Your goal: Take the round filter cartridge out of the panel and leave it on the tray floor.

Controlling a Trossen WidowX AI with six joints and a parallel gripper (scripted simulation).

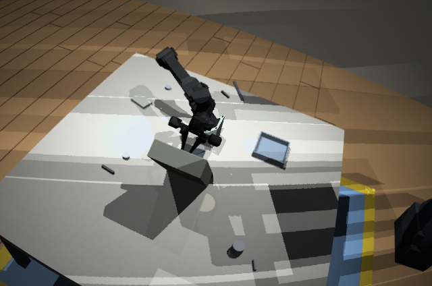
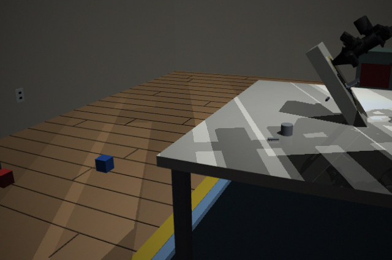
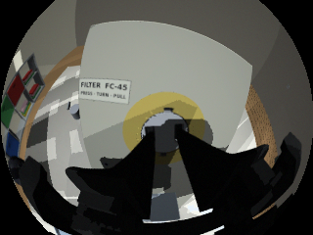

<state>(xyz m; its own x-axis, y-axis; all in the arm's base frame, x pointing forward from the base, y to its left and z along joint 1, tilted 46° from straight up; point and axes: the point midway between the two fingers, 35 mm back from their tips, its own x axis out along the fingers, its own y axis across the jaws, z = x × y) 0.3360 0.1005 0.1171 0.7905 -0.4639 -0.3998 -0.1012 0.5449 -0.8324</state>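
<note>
Now: the round filter cartridge 1 cm below my gripper tip and 1 cm ahead of it. Also, from my gripper tip: grey service panel (8 cm below, 3 cm behind); then blue-grey tray (41 cm behind, 30 cm to the left, 23 cm below).
</note>
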